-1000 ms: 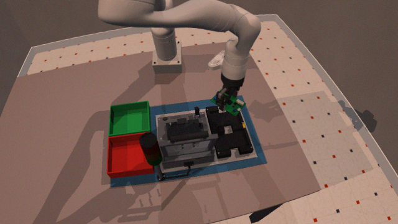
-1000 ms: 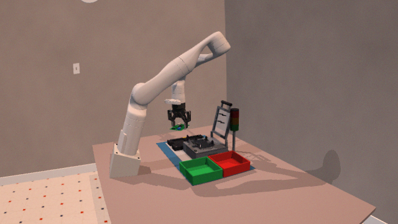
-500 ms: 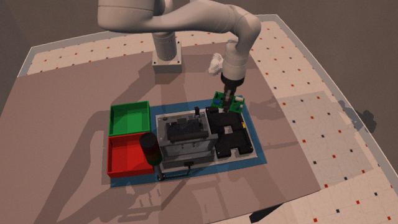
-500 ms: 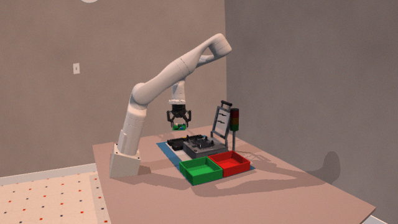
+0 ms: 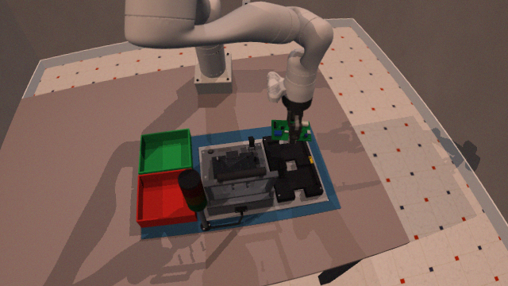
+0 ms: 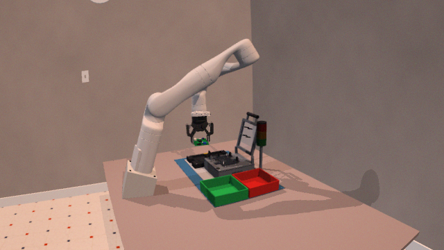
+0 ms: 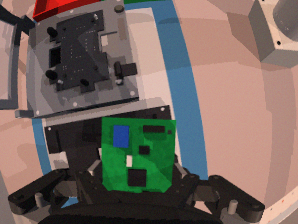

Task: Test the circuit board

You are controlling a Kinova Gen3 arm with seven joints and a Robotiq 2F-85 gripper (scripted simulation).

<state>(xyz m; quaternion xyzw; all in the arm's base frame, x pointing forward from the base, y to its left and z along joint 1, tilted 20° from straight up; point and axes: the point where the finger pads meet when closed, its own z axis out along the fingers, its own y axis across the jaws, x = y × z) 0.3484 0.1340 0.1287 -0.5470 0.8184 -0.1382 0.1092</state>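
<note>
The green circuit board lies right at my hand. Also, from my hand: green bin: 12 cm behind, 35 cm to the right, 11 cm below; then red bin: 3 cm ahead, 38 cm to the right, 11 cm below; then tester lid: 15 cm ahead, 20 cm to the right, 6 cm above.
</note>
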